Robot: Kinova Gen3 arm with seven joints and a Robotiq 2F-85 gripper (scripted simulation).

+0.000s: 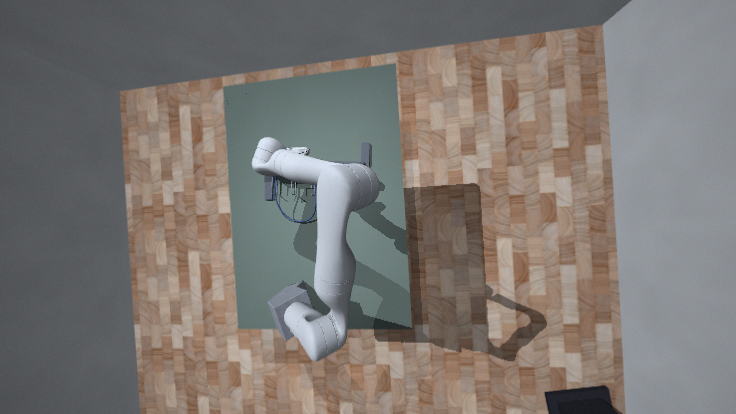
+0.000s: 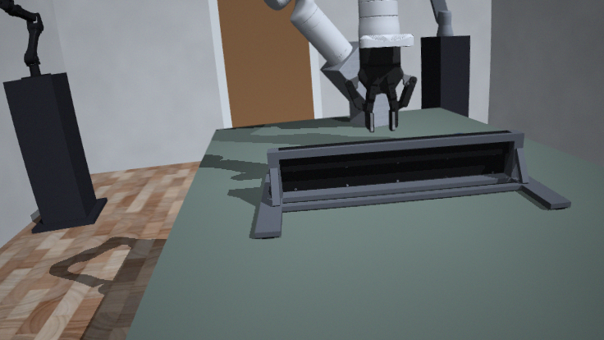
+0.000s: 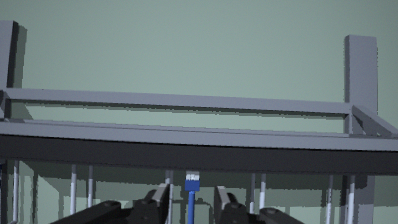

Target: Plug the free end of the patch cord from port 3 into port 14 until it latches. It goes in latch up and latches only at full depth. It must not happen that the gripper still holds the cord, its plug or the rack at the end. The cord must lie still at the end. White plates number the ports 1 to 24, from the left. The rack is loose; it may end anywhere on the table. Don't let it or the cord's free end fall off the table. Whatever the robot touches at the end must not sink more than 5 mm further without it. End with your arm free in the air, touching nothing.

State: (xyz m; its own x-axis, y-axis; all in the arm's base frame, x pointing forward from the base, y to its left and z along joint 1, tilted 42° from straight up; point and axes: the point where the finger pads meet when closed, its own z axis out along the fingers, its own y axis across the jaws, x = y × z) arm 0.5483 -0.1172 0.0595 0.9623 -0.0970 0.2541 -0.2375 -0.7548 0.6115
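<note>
Right now the plug is 10 mm ahead of my hand and 50 mm below it.
</note>
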